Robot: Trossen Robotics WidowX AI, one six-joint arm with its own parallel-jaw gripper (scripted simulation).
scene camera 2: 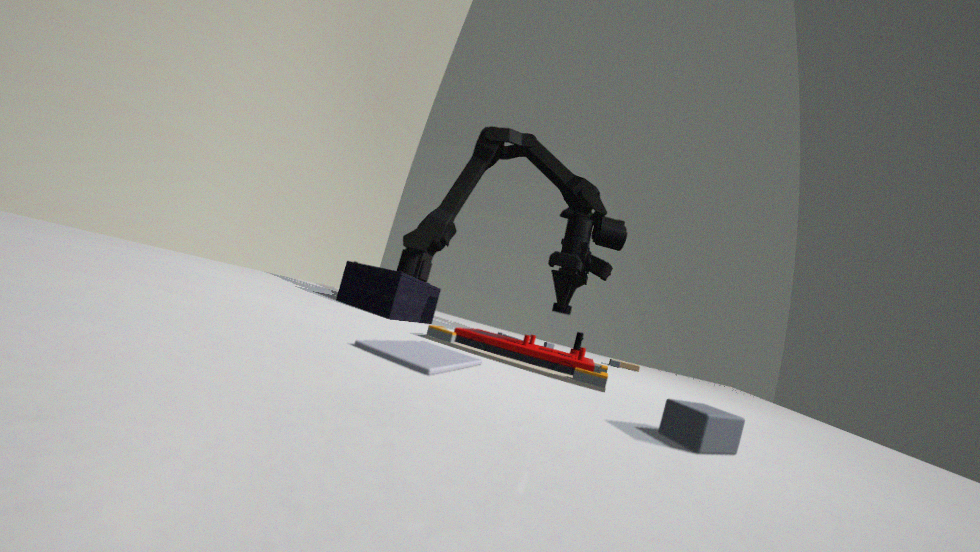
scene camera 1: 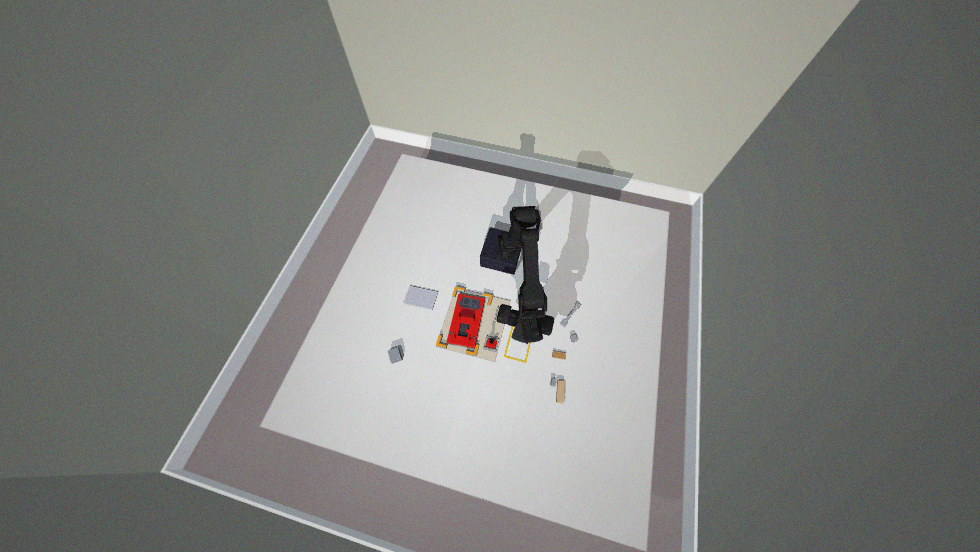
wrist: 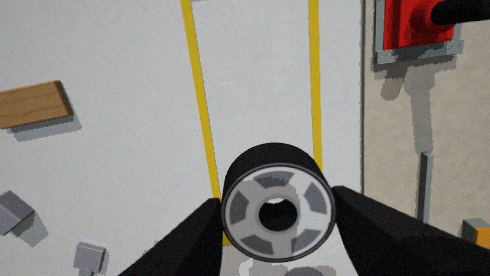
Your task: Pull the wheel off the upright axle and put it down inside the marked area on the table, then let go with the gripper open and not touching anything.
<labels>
My gripper shows in scene camera 2, in scene camera 1 (523, 327) and in the wrist view. A red board shows in scene camera 2 (512, 348) and in scene camera 1 (465, 324); in the wrist view it is out of frame. The same spot on my gripper: (wrist: 371, 231) is (scene camera 2: 568, 294). One and the same spot on a beige fixture plate: (wrist: 418, 103) is (scene camera 1: 493, 330).
</labels>
